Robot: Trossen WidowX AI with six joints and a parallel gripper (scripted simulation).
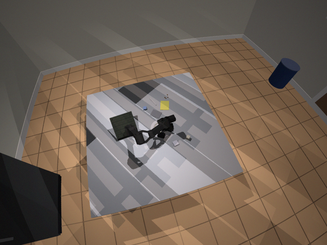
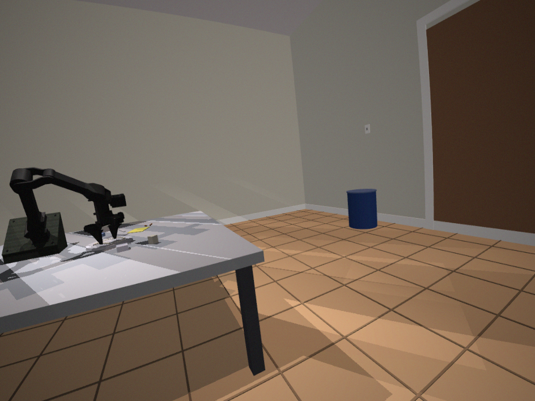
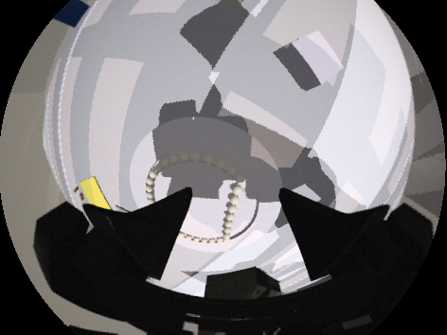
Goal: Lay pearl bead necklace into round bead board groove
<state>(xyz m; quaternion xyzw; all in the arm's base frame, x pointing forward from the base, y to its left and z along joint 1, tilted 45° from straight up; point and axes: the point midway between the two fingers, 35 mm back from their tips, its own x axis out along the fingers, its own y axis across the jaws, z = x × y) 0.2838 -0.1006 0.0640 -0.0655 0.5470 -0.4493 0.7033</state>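
The round bead board is 50 mm to the left of my gripper tip and 10 mm below it. From my gripper tip the other things lie so: grey card: 230 mm to the left, 20 mm below, 10 mm ahead; then beige cube: 190 mm ahead, 130 mm to the right, 10 mm below; then white block: 140 mm to the right, 70 mm ahead, 10 mm below.
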